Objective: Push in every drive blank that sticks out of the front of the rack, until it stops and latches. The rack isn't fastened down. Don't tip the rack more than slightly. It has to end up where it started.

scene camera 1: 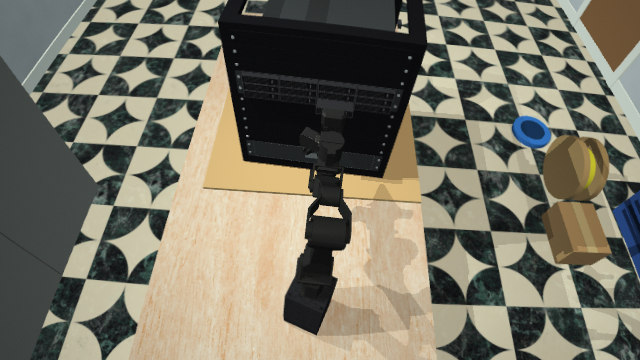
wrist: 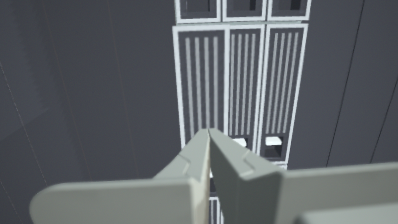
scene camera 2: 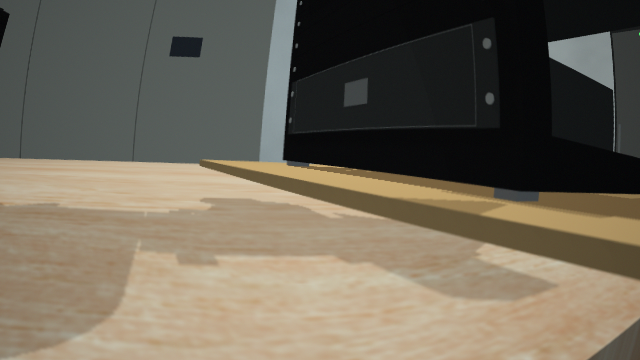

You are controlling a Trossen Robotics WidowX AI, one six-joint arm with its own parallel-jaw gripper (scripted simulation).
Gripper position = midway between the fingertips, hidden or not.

Note:
In view: my gripper [wrist: 207, 136] and a black rack [scene camera 2: 462, 98].
The black rack also shows in scene camera 1 [scene camera 1: 269, 131] and in the wrist view [wrist: 96, 99].

